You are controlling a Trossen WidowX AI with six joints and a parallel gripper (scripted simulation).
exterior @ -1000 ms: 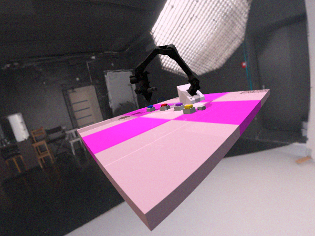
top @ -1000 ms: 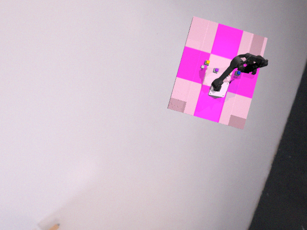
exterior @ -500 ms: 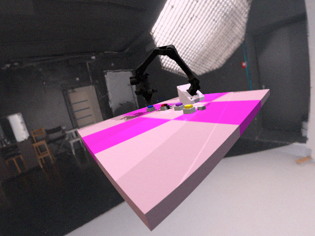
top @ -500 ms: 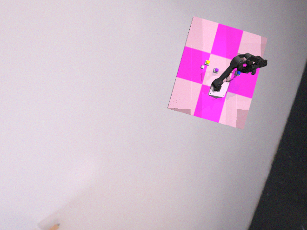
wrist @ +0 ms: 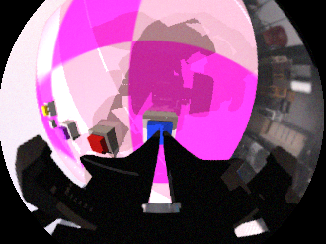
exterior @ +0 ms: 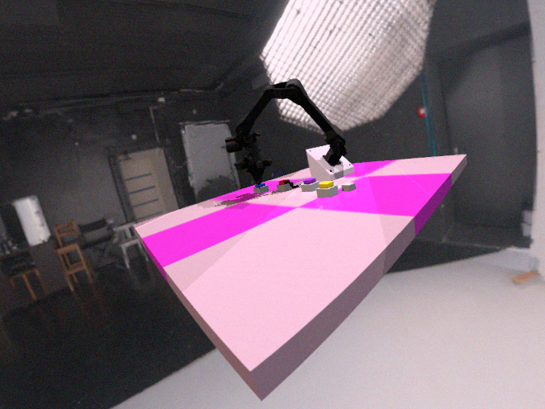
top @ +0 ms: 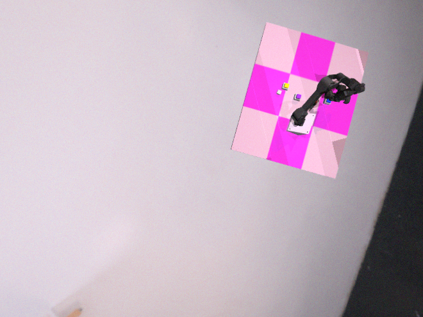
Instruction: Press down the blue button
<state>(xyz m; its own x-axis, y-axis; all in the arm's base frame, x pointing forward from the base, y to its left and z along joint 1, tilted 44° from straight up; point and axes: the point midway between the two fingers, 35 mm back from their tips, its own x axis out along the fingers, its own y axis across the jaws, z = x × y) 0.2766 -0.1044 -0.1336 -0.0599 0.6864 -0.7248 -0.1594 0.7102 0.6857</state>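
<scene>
Right now the blue button is 10 mm below my gripper tip. Also, from my gripper tip: yellow button (40 mm behind, 370 mm to the left); then purple button (80 mm behind, 240 mm to the left); then red button (60 mm behind, 110 mm to the left).
</scene>
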